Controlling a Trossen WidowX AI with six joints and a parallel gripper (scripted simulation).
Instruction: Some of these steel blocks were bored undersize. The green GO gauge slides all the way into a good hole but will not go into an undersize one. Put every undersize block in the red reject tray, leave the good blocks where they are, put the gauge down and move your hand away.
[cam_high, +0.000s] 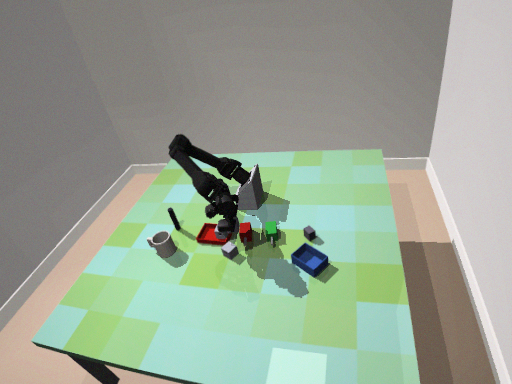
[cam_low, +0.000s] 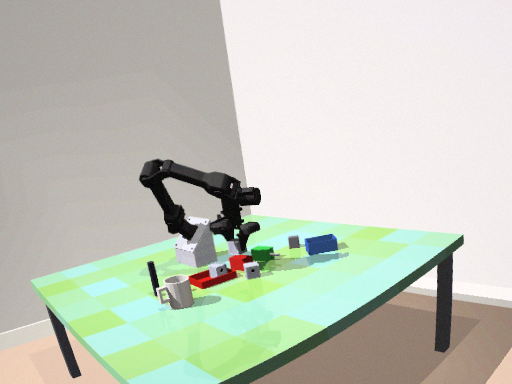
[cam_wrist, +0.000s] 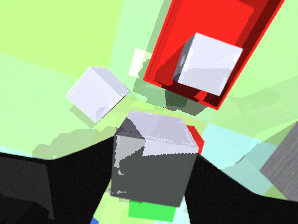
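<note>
Right now my gripper tip is 20 mm past the red reject tray, 110 mm to the left of it and 70 mm above it. From my gripper tip the other things lie so: steel block (10 mm above); then green GO gauge (30 mm behind, 150 mm to the left, 60 mm below); then darker grey block (50 mm behind, 300 mm to the left, 60 mm below).
</note>
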